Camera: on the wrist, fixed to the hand. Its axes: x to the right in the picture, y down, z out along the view.
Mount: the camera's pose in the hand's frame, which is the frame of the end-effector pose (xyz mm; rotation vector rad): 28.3 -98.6 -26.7 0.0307 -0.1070 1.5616
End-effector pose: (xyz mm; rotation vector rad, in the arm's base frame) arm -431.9 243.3 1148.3 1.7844 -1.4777 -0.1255
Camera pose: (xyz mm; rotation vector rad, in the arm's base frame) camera -331.4 232.3 1116.3 0.2474 -2.4933 0.5893
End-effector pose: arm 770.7 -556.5 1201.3 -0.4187 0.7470 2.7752
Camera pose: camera 779.3 -483.1 1125.3 -0.2948 -0.6790 -1.7828
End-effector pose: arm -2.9 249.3 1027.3 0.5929 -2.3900 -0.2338
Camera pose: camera 29.8 148.6 1032.9 -1.3119 -2.2443 0.4607
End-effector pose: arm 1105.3 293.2 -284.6 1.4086 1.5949 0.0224
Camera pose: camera 1018.1 297.1 -344.8 2.2632 0.0880 0.8013
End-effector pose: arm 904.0 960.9 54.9 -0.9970 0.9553 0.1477
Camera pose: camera 954.9 875.9 92.6 -0.0051 1.4337 1.4475
